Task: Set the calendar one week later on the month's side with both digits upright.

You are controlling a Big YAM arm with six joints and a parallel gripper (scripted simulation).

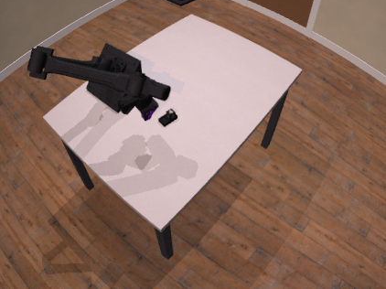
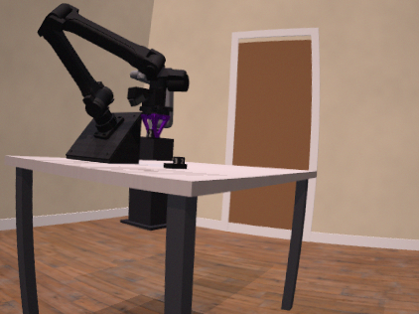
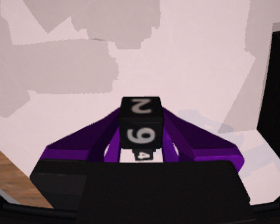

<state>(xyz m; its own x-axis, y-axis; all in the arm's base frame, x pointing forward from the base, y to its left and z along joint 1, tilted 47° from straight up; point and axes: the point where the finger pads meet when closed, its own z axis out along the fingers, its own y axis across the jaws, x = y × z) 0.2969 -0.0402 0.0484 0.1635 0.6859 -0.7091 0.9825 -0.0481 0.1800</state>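
Right now my hand is 10 cm to the right of the black tray, 10 cm above it and 1 cm short of it. The rest, counted from my hand: black date cube: right at my hand.
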